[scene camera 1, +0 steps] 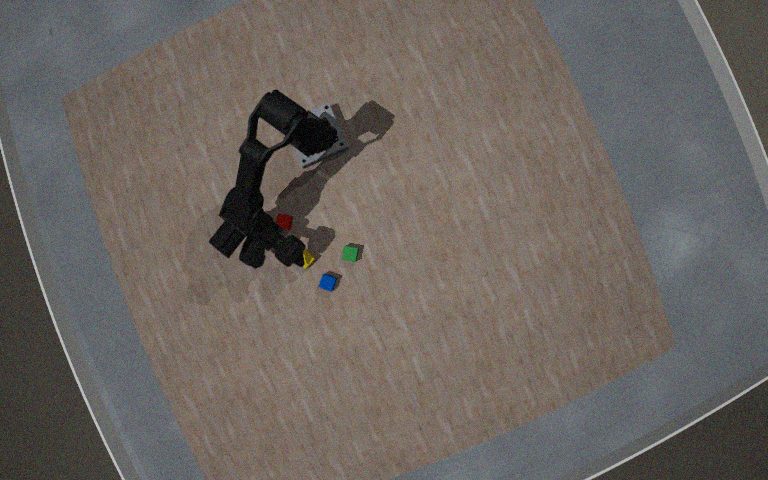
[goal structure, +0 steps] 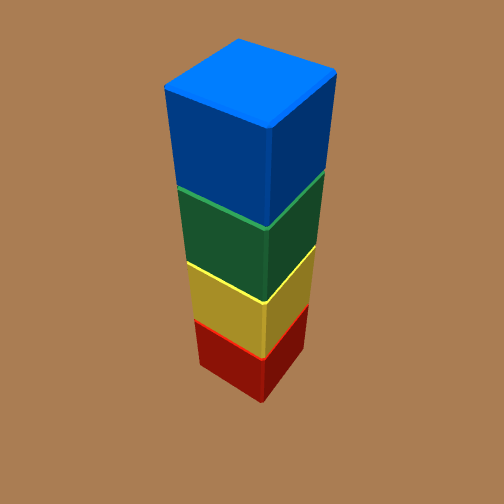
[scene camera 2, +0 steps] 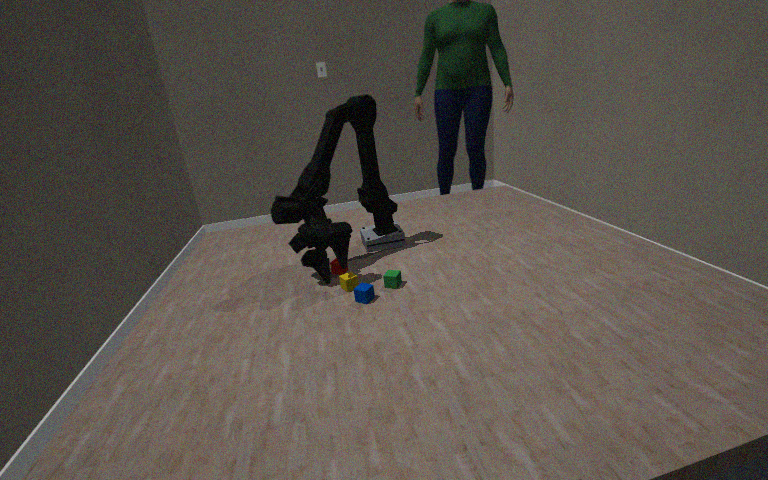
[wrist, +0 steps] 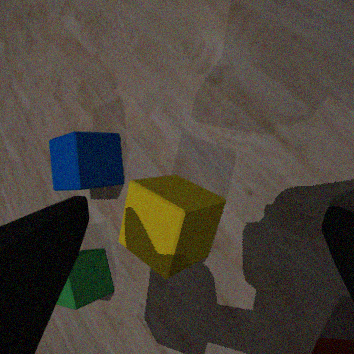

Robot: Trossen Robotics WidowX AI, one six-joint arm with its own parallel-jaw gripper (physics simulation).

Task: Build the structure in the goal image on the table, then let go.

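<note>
My gripper is open, low over the table, with its fingers wide apart. In the wrist view a yellow cube shows between the two fingers, touching neither in that view; the arm partly hides it in scene camera 1. A blue cube stands apart from it. A green cube stands separately, partly behind the left finger in the wrist view. A red cube lies close to the gripper on the arm-base side, partly hidden.
The arm's base plate stands on the wood-patterned table, behind the cubes in scene camera 2. The arm casts shadows around the cubes. A person in a green top stands beyond the table's far edge.
</note>
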